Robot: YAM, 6 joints.
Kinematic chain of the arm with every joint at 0, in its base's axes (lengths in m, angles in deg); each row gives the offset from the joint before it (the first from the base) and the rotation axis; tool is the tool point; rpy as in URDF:
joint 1: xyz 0 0 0.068 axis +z
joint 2: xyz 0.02 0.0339 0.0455 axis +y
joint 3: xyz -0.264 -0.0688 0 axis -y
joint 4: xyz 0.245 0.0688 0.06 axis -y
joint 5: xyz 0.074 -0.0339 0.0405 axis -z
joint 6: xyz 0.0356 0 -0.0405 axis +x
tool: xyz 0 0 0 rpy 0 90 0
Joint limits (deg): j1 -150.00..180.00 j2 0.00..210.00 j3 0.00..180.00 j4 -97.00..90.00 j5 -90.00..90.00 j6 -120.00..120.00
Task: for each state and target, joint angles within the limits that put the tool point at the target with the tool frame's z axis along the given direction. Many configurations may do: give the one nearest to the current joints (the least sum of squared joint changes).
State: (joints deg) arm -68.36 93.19 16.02 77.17 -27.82 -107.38
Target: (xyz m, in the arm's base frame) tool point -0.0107 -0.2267 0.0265 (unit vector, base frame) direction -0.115 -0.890 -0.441
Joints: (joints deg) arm -91.94 128.07 11.94 89.85 4.87 -107.38
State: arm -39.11 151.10 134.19 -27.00 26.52 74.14
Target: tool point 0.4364 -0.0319 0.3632 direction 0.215 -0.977 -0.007
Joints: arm 0.38 108.23 94.84 11.46 77.97 74.14
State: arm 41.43 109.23 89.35 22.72 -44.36 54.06
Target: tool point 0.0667 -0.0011 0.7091 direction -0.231 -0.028 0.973
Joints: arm -0.08 81.98 132.66 52.67 1.62 54.06
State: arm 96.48 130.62 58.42 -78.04 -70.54 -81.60
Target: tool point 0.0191 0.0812 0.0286 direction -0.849 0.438 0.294
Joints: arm 53.05 173.32 28.80 -96.88 -70.43 -81.60
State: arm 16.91 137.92 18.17 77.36 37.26 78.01
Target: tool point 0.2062 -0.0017 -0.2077 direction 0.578 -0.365 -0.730
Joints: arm 3.48 185.96 48.11 85.08 23.54 78.01
